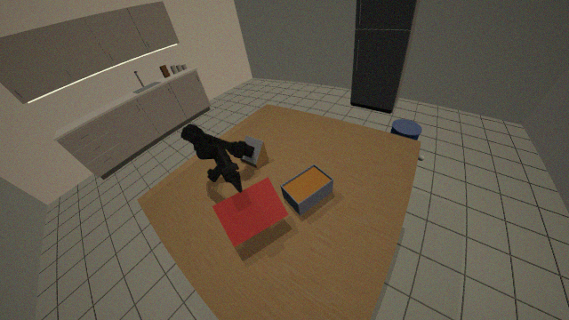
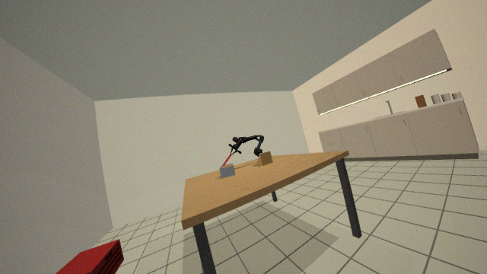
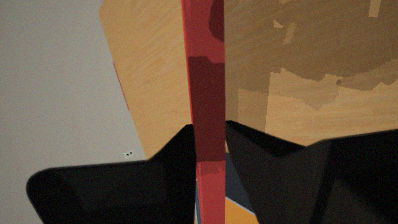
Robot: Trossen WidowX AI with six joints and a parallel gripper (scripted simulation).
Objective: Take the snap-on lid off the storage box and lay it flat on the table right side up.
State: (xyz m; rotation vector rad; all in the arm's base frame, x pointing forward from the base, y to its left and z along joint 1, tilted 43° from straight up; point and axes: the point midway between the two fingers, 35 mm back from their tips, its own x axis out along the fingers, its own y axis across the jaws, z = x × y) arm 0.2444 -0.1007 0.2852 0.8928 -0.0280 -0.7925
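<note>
The lid lies 6 cm ahead of my gripper tip, 2 cm to the right of it and 5 cm below it. The rest, counted from my gripper tip: storage box (15 cm ahead, 23 cm to the left, 14 cm below).
</note>
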